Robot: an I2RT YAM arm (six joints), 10 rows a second.
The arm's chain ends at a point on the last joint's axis. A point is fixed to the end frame.
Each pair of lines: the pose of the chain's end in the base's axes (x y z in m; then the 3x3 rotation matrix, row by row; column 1 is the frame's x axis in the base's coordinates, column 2 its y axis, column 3 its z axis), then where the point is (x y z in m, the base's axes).
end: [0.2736 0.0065 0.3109], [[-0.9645 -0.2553 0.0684], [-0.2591 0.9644 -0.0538], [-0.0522 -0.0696 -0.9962]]
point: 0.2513 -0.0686 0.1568
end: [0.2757 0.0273 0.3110], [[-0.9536 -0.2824 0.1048], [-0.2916 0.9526 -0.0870], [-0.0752 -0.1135 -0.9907]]
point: 0.2611 -0.0539 0.1591
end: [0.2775 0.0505 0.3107], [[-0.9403 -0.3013 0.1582], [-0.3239 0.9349 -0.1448], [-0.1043 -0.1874 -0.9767]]
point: 0.2730 -0.0403 0.1637
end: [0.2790 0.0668 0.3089], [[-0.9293 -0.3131 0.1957], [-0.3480 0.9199 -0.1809], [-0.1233 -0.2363 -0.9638]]
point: 0.2815 -0.0300 0.1657
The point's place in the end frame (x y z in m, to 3 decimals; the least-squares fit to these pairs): 0.049 -0.056 0.156
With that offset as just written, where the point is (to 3 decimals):
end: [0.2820 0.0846 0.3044], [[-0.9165 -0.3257 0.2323], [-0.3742 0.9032 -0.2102], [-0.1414 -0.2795 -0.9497]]
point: 0.292 -0.017 0.165
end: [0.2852 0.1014 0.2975], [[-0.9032 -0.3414 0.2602], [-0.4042 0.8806 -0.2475], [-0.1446 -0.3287 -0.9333]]
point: 0.301 -0.006 0.163
